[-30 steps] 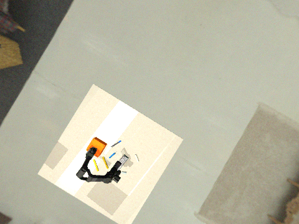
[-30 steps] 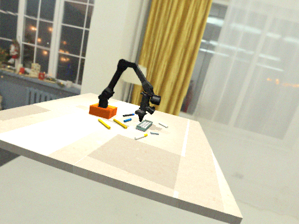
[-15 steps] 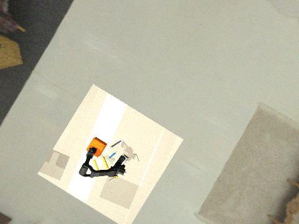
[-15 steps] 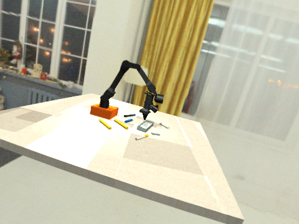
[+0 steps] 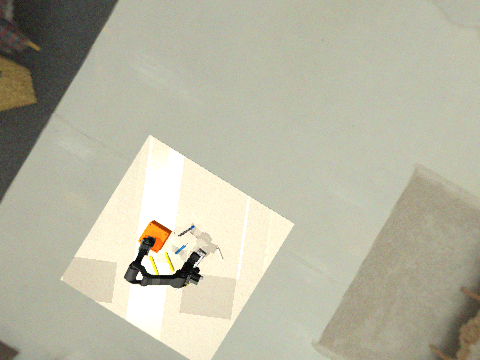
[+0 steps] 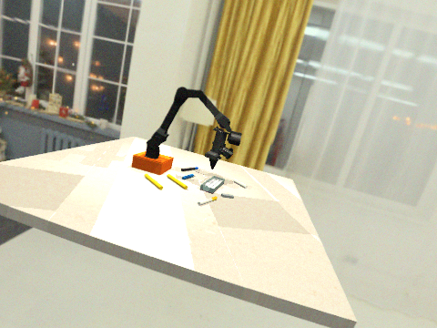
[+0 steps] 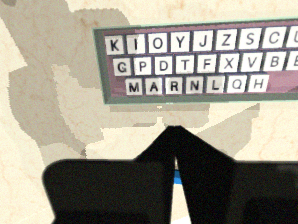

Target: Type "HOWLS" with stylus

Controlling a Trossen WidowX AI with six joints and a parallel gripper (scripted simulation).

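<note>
The blue stylus is 100 mm behind my gripper tip, 20 mm to the left of it and 70 mm below it. From my gripper tip the other things lie so: dark pen (110 mm behind, 160 mm to the left, 70 mm below); yellow-tipped pen (20 mm ahead, 250 mm to the right, 70 mm below); grey piece (100 mm ahead, 150 mm to the right, 70 mm below).
</note>
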